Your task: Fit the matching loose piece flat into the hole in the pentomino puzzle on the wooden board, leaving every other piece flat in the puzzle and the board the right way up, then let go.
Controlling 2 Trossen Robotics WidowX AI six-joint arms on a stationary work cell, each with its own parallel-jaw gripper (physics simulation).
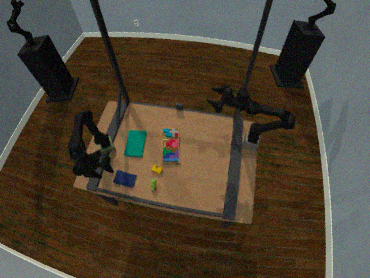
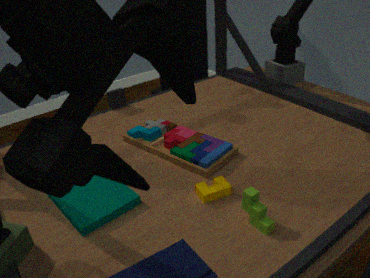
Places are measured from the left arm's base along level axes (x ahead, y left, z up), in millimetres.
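Pixels of known places: left gripper, between the fingertips: (image 1: 208, 93); right gripper, between the fingertips: (image 1: 107, 175) (image 2: 170, 142); left arm's base, origin of its link: (image 1: 252, 138) (image 2: 285, 61); right arm's base, origin of its link: (image 1: 105, 144).
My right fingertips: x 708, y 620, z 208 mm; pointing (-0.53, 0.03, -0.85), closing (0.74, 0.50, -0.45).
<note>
For each thing: its middle in the pictures, then the offset to it from my right fingertips.
- wooden puzzle board, middle of its body: (image 2: 177, 144) (image 1: 170, 145) 269 mm down, 182 mm back, 408 mm right
- cyan piece, middle of its body: (image 2: 144, 133) 261 mm down, 126 mm back, 488 mm right
- crimson piece, middle of its body: (image 2: 175, 140) 261 mm down, 181 mm back, 414 mm right
- yellow U-shaped piece, middle of its body: (image 2: 213, 189) (image 1: 157, 169) 267 mm down, 167 mm back, 213 mm right
- lime stepped piece, middle of its body: (image 2: 258, 210) (image 1: 153, 184) 247 mm down, 191 mm back, 100 mm right
- teal slab, middle of its body: (image 2: 86, 191) (image 1: 135, 143) 269 mm down, 59 mm ahead, 334 mm right
- navy slab, middle of its body: (image 1: 124, 179) 271 mm down, 10 mm ahead, 68 mm right
The wooden puzzle board (image 1: 179, 154) (image 2: 190, 166) lies on the table with coloured pieces in it. A bare gap shows between the cyan piece (image 2: 145, 132) at its far end and the crimson piece (image 2: 173, 138). A yellow U-shaped piece (image 1: 157, 169) (image 2: 213, 189) lies loose near the board's near end. A lime stepped piece (image 1: 153, 184) (image 2: 257, 212) lies loose beyond it, toward the front edge. My right gripper (image 1: 110, 162) (image 2: 167, 144) is open and empty, raised above the table's left side. My left gripper (image 1: 211, 96) is open and empty, near the back edge, away from the board.
A teal slab (image 1: 135, 143) (image 2: 100, 205) lies left of the board. A navy slab (image 1: 125, 179) (image 2: 167, 265) lies near the front left. Dark frame beams (image 1: 233, 175) run along the table's sides and front. The left arm's grey base (image 1: 251, 141) (image 2: 285, 72) stands at the right.
</note>
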